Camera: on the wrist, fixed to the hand. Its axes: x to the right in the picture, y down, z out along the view.
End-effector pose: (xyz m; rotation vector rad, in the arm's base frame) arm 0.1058 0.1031 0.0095 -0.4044 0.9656 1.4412
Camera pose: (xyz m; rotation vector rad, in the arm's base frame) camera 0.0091 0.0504 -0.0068 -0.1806 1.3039 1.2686
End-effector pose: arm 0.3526 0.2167 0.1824 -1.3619 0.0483 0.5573
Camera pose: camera 0.3369 0.1484 0.0959 -1.0317 0.2601 0.4988
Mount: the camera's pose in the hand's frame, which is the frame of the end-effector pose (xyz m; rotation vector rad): -0.0074 0.0782 -0.0789 0.3668 0.1009 0.0570
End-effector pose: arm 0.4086 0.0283 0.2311 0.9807 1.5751 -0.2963
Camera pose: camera 0.4100 0.1259 0.2846 1.3384 1.6126 -0.5152
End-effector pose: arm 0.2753 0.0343 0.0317 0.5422 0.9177 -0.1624
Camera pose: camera 0.2428 0.1407 0.0287 0.9222 0.9751 -0.2560
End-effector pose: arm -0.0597 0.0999 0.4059 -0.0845 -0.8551 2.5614
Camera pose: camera -0.0680 0.0850 0.2959 -0.1261 -0.3414 2.6960
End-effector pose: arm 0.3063 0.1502 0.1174 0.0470 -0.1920 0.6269
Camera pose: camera 0.2675 0.2172 0.0374 0.3638 0.0213 0.7136
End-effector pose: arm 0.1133 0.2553 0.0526 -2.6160 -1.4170 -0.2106
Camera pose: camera 0.1712 0.1909 0.1226 -2.3085 -1.2141 -0.0659
